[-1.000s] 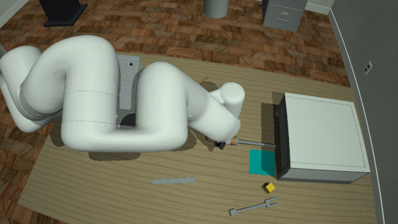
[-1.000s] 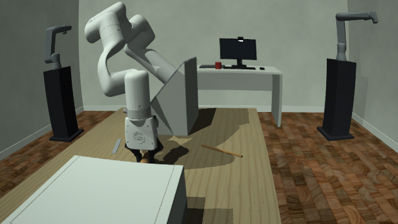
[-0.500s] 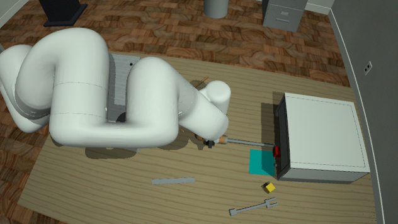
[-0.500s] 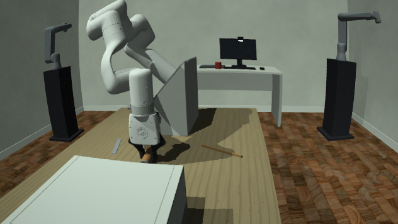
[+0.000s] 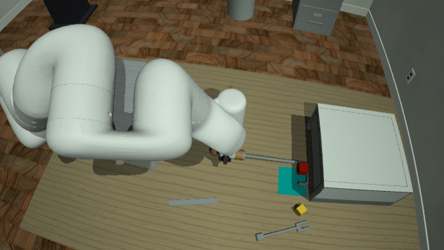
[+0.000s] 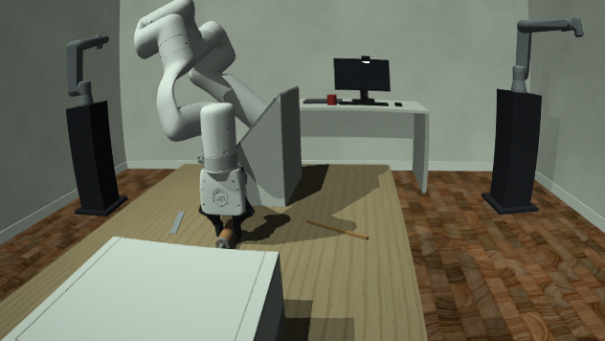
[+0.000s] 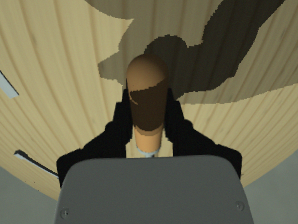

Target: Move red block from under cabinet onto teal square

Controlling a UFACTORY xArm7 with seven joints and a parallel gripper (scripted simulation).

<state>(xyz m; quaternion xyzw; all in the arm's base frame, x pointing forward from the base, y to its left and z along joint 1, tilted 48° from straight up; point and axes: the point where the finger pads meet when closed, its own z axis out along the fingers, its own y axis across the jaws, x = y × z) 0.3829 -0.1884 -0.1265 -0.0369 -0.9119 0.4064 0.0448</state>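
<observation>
Now: the hook tool 12 cm ahead of my hand, 4 cm to the right of it and 1 cm below it. Also, from my hand: thin wooden stick (6 cm behind, 24 cm to the left, 2 cm below); teal square (22 cm ahead, 7 cm to the right, 2 cm below); flat grey bar (9 cm behind, 17 cm to the right, 2 cm below).
</observation>
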